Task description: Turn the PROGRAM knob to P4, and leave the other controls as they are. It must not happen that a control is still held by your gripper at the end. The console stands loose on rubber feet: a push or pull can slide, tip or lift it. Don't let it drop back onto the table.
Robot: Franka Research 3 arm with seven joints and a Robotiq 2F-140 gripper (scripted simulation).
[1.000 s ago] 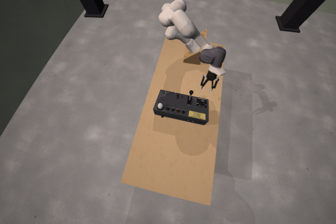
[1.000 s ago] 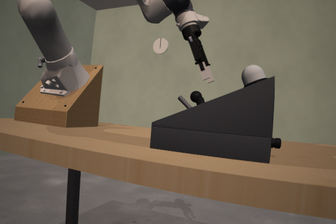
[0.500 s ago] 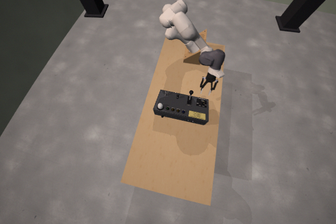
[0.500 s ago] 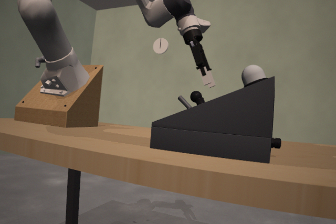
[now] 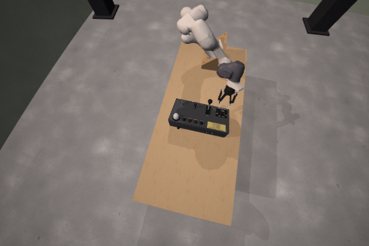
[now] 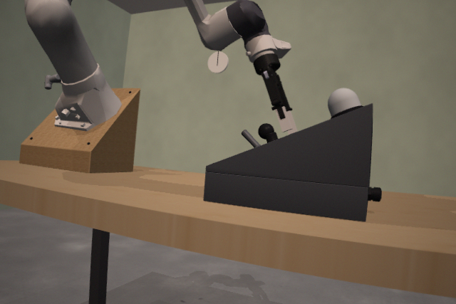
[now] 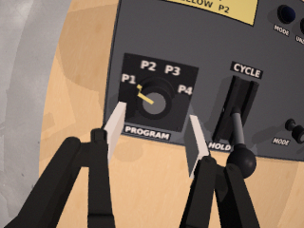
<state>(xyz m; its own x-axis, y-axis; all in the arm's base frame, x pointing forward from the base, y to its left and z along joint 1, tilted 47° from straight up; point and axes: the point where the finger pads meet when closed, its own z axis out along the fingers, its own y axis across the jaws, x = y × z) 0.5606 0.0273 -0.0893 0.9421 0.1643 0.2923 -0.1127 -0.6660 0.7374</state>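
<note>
Now: hand 1 cm past the black ball lever, 12 cm to the left of it and 6 cm above it. Round my hand: dark sloped console 4 cm ahead, 18 cm to the right, 9 cm below; mode button 24 cm to the right, 7 cm below; check toggle 1 cm behind, 36 cm to the right, 8 cm below.
</note>
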